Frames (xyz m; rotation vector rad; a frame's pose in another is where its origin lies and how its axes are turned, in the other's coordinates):
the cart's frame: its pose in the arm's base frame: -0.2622 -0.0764 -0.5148 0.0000 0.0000 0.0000
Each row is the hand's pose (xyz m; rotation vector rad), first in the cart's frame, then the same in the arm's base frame.
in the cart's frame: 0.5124 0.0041 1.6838 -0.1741 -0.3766 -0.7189
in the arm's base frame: 0.2502 -0.0723 1.1690 -0.1741 -0.3766 -0.7189
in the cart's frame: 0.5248 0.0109 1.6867 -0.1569 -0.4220 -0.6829
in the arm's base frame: 0.2626 -0.0655 1.1719 -0.1569 -0.4220 -0.6829
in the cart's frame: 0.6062 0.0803 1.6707 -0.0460 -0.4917 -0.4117
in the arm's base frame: 0.3440 0.0039 1.1559 -0.0460 -0.4917 -0.4117
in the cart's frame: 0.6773 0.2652 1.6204 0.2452 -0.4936 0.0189
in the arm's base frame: 0.4151 0.1888 1.1056 0.2452 -0.4936 0.0189
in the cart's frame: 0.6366 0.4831 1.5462 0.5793 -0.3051 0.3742
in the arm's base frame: 0.3744 0.4067 1.0314 0.5793 -0.3051 0.3742
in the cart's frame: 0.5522 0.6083 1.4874 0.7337 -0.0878 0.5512
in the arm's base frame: 0.2900 0.5319 0.9726 0.7337 -0.0878 0.5512
